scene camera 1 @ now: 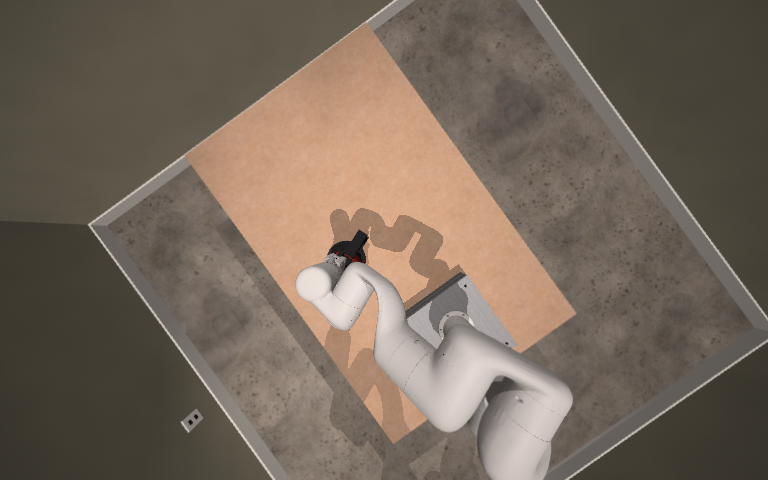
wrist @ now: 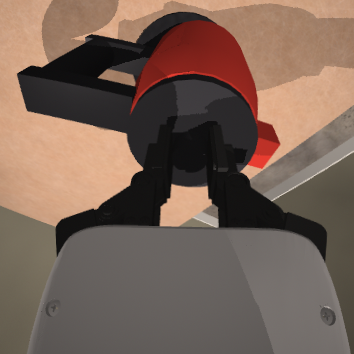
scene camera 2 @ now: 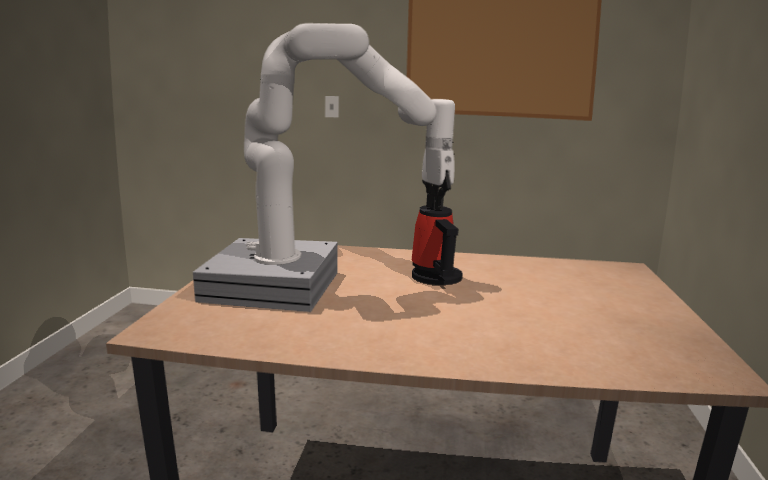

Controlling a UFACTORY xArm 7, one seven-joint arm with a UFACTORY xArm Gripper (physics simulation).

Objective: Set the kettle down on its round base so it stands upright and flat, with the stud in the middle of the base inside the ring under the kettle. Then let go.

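Observation:
The red kettle (scene camera 2: 425,240) (wrist: 205,55) has a black lid (wrist: 195,95), a black handle (scene camera 1: 355,244) (scene camera 2: 448,249) (wrist: 75,102) and a red spout (wrist: 265,145). It looks near upright over the black round base (scene camera 1: 336,249) (scene camera 2: 423,278) (wrist: 172,21). In scene camera 2 its bottom sits toward the left part of the base, and some base shows past it in the wrist view. The stud and the ring are hidden, and whether the kettle lies flat cannot be told. My gripper (scene camera 2: 434,204) (wrist: 189,141) points down from above, shut on the knob of the kettle's lid.
The table (scene camera 1: 317,147) (scene camera 2: 538,328) carries the grey mounting block (scene camera 1: 492,322) (scene camera 2: 254,291) of the arm, toward the left in scene camera 2. The kettle stands near a long edge of the table. The arm's shadow falls around the base.

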